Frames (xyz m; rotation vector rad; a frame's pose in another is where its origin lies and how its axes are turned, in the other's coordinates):
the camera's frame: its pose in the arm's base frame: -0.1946 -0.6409 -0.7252 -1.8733 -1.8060 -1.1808
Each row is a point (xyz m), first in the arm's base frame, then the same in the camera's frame.
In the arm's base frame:
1: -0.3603 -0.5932 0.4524
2: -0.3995 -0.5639 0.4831
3: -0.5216 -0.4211 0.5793
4: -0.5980 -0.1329 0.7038
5: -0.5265 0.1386 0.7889
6: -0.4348 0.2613 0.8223
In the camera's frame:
1: 0.8866 0.2242 -0.7617
2: 0.9333 0.1927 -0.7744
3: 1.1152 0.0857 -0.7784
4: 1.4130 0.0046 -0.6828
5: 1.6539 0.0508 -0.5218
6: 1.7522 0.1252 -0.4249

